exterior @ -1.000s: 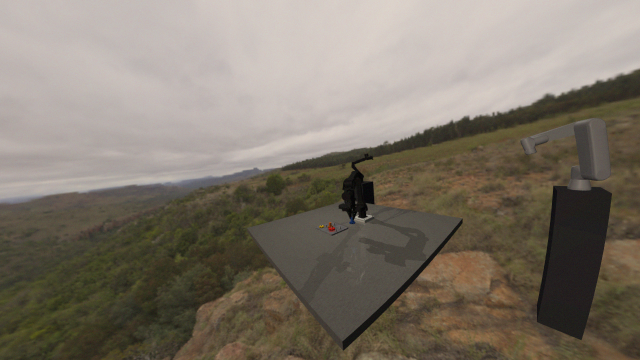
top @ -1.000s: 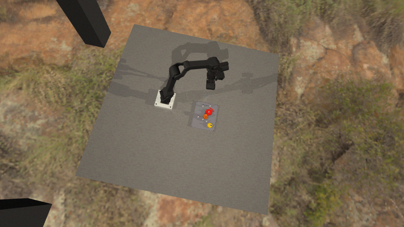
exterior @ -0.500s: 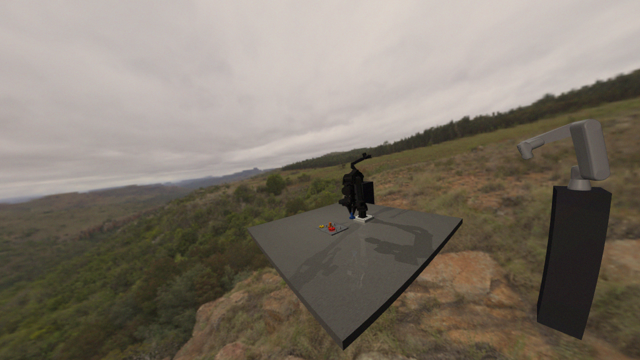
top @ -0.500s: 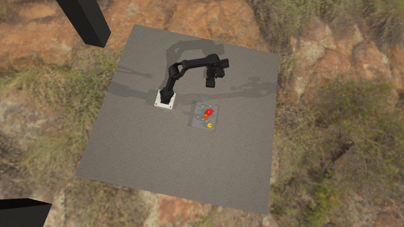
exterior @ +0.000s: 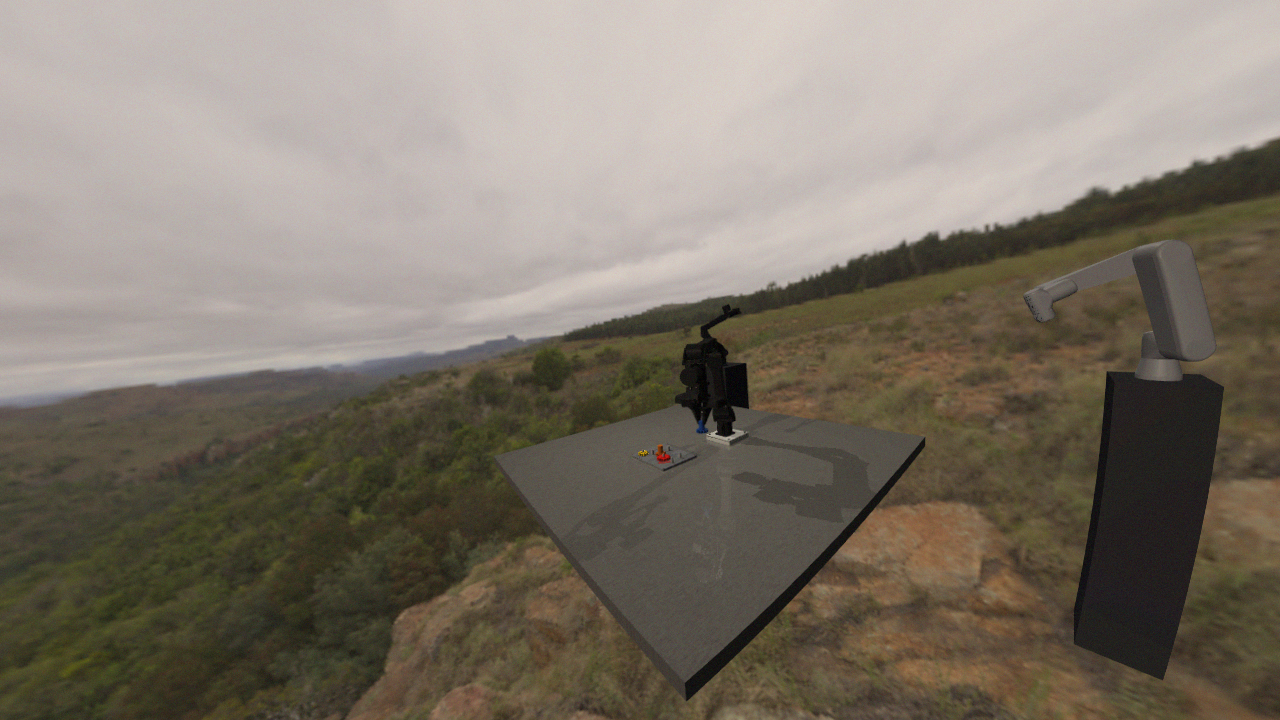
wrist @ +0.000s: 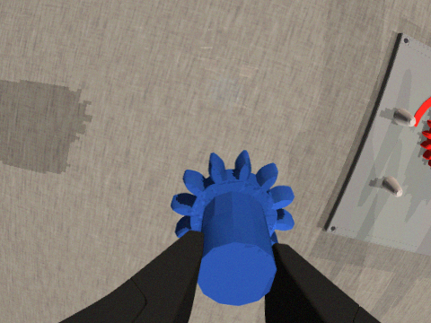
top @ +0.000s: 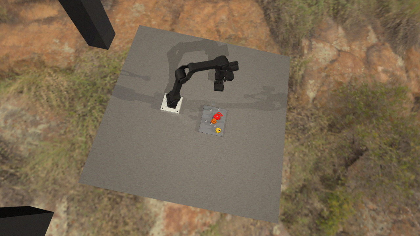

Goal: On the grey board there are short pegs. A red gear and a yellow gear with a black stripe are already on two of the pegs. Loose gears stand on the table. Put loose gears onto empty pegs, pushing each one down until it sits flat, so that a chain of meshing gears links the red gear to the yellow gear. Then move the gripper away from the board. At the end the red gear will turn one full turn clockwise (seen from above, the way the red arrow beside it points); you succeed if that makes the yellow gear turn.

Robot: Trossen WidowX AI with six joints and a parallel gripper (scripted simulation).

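My gripper tip is 3 cm short of the orange gear, 22 cm to the left of it and 15 cm above it. The rest, counted from my gripper tip: blue gear (1 cm below); red arrow (7 cm ahead, 15 cm to the right, 16 cm below); red gear (5 cm ahead, 18 cm to the right, 15 cm below).
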